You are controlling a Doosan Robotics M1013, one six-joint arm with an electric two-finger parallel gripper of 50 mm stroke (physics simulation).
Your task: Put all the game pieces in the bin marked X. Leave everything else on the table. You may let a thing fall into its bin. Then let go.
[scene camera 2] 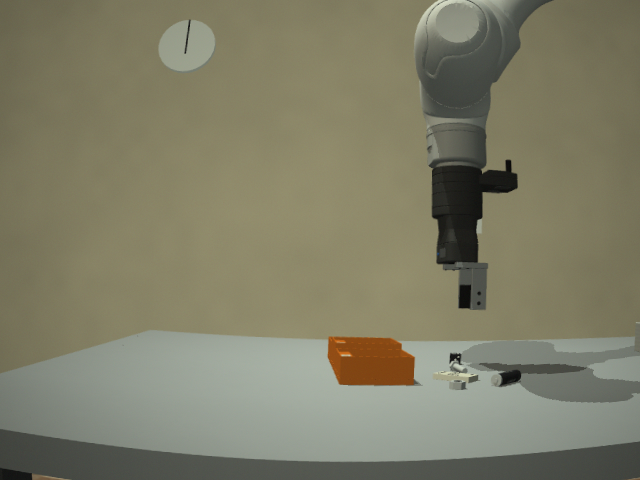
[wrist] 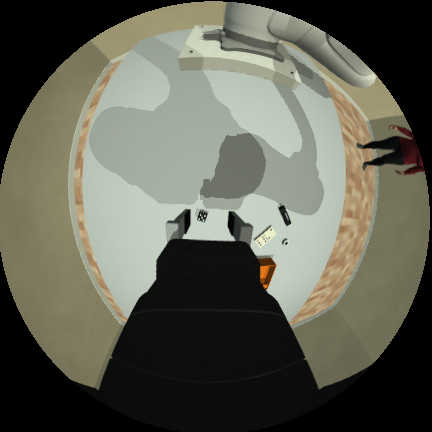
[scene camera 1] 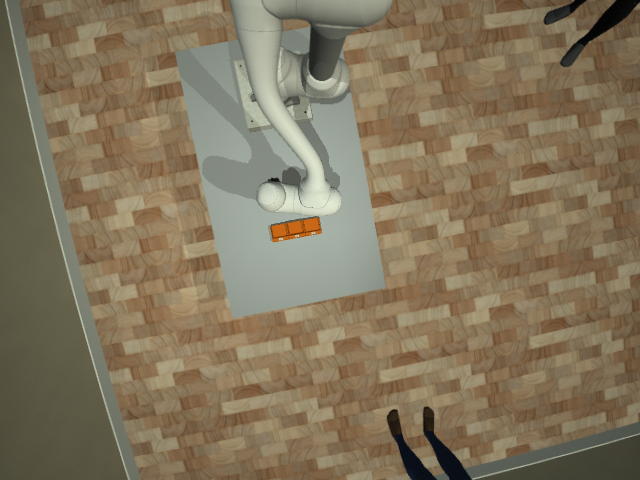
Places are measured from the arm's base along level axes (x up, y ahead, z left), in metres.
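Pixels of known places: gripper, fingertip midpoint: [scene camera 2: 471, 309] [wrist: 208, 217].
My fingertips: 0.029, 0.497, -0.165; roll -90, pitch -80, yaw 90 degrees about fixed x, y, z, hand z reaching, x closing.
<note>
For each thing: its top centre in the pictures, then the offset to it from my fingertips, as dx, dy, dz.
- black die with white dots, middle of its top: [scene camera 2: 455, 353] [wrist: 201, 217] -0.066, +0.014, -0.016
- cream domino, middle of its top: [scene camera 2: 455, 373] [wrist: 265, 237] -0.075, +0.080, +0.116
- battery, middle of its top: [scene camera 2: 506, 371] [wrist: 286, 216] -0.068, +0.038, +0.167
- grey nut, middle of its top: [scene camera 2: 457, 381] [wrist: 285, 243] -0.074, +0.106, +0.174
- grey bolt, middle of its top: [scene camera 2: 459, 362] -0.069, +0.046, +0.060
My gripper [scene camera 2: 468, 303] [wrist: 208, 217] is open and empty, high above the table. The black die with white dots [scene camera 2: 454, 357] [wrist: 202, 216] lies on the table and shows between the fingertips, nearer the left finger, in the wrist view. The cream domino [scene camera 2: 448, 376] [wrist: 265, 237] lies flat, right of the fingers in the wrist view. The row of three orange bins [scene camera 1: 295, 227] [scene camera 2: 376, 368] [wrist: 267, 271] looks empty from above; the arm hides most of it in the wrist view. The labels are too small to read, so I cannot tell which is X.
A black cylinder, like a battery [scene camera 2: 506, 378] [wrist: 284, 215], lies beyond the domino. A grey nut [scene camera 2: 456, 384] [wrist: 285, 242] lies beside the domino. A grey bolt [scene camera 2: 458, 367] lies between die and domino; it does not show in the wrist view. The robot's base plate [wrist: 240, 68] is at the table's far end.
</note>
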